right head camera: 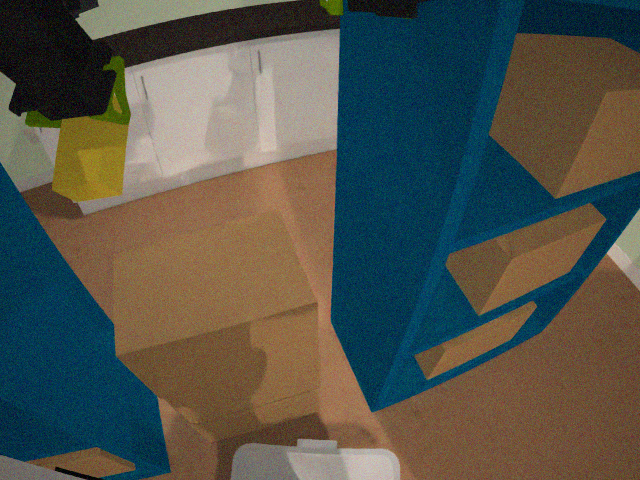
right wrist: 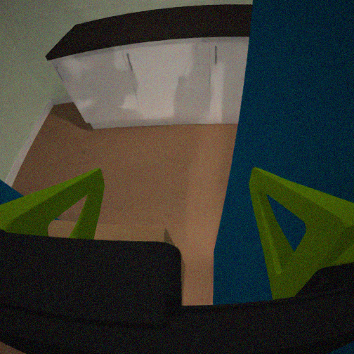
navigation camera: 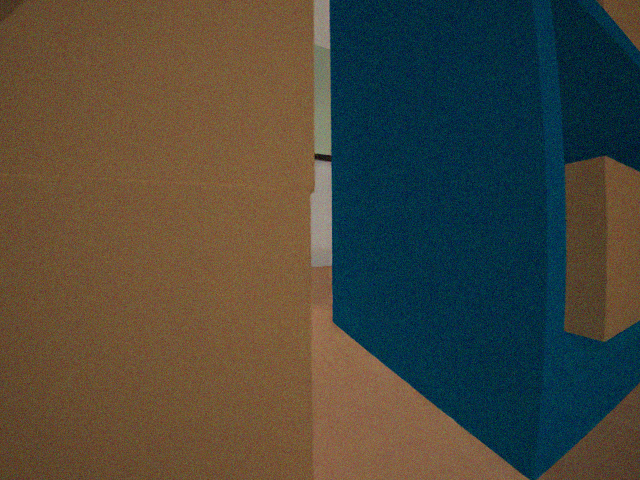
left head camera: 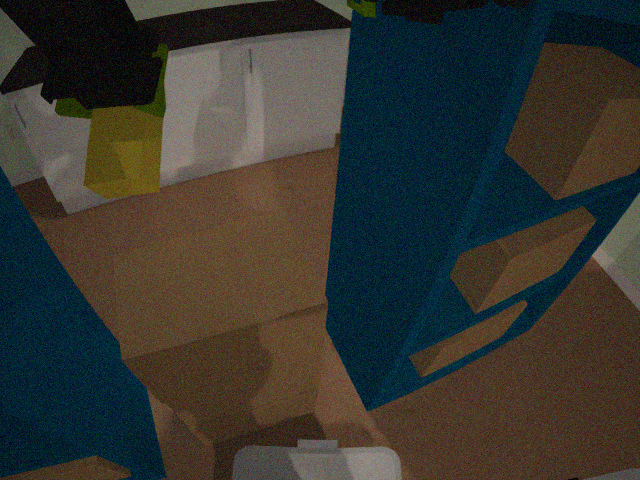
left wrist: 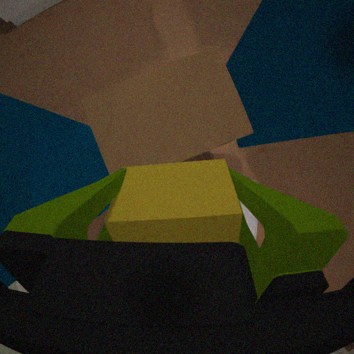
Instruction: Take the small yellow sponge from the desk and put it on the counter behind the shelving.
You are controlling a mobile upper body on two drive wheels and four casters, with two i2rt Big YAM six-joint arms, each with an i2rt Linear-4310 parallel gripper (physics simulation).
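Places are measured from the left arm's base along level axes (x ahead, y left, z up), in millimetres.
Pixels of known places: left gripper, fingertip midpoint: [right head camera: 106, 122] [left head camera: 137, 114]; right gripper, fingertip midpoint: [right head camera: 348, 2] [left head camera: 373, 4].
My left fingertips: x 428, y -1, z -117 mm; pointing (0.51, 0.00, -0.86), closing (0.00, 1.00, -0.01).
Note:
Ahead of a thing's pixels: the offset from my left fingertips to its top centre. "spot": to the spot under its first point. Level surfaces: height alone.
My left gripper [left head camera: 123, 114] [right head camera: 85, 124] [left wrist: 175, 176] is shut on the small yellow sponge @[46 mm back, 4 mm right, 43 mm up] [left head camera: 124, 160] [right head camera: 93, 167] [left wrist: 175, 192], held in the air at the upper left of both head views. My right gripper [right wrist: 176, 175] is open and empty; in the head views part of it shows at the top edge. The counter @[382 mm down] [left head camera: 248, 23] [right head camera: 217, 31] [right wrist: 165, 25] has a dark top and white doors, and stands beyond the blue shelving [left head camera: 413, 155] [right head camera: 392, 155] [right wrist: 300, 100] [navigation camera: 439, 206], which hides its right part. The desk does not show.
A large brown box [left head camera: 217, 289] [right head camera: 217, 289] [left wrist: 170, 105] [navigation camera: 155, 258] stands in the passage close ahead of my base [left head camera: 315, 465] [right head camera: 315, 465]. Another blue shelf side @[spot: 32 mm ahead, 418 mm left, 510 mm down] [left head camera: 51, 310] [right head camera: 46, 310] stands at the left. A narrow gap separates box and right shelving. Smaller boxes sit on the right shelves.

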